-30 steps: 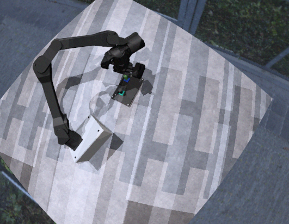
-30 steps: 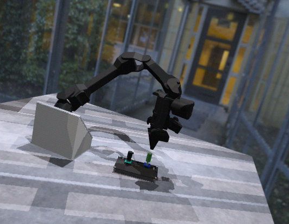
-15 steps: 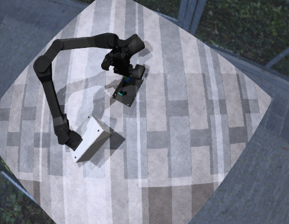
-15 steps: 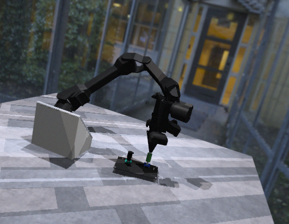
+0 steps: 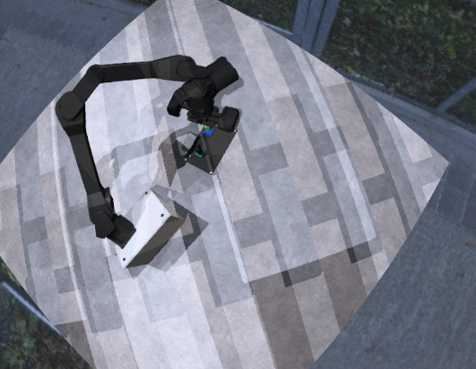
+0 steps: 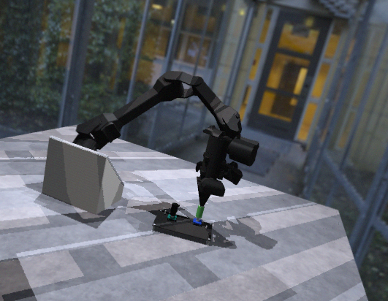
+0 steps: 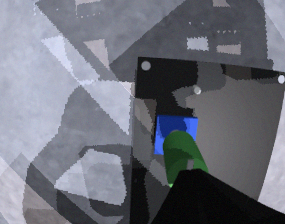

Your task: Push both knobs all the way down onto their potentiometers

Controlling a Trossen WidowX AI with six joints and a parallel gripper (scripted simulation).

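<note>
Now: the green knob 20 mm below my gripper tip.
</note>
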